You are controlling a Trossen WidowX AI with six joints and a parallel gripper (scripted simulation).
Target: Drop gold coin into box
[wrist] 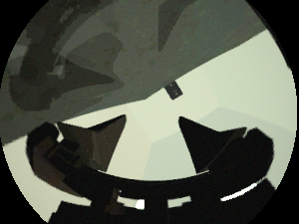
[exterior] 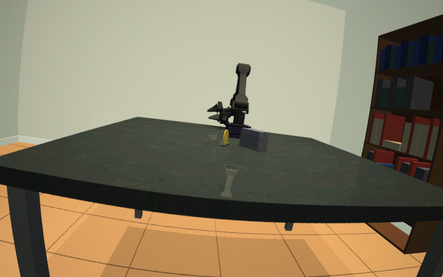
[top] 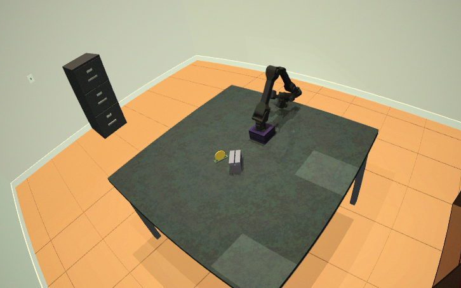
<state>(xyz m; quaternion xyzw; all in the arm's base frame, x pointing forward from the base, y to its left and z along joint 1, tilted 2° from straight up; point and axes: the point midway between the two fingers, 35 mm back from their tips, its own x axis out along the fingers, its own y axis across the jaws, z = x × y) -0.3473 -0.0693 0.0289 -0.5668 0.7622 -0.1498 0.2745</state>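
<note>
My gripper tip is now 63 cm short of the gold coin, 5 cm above it and 3 cm to the left of it.
</note>
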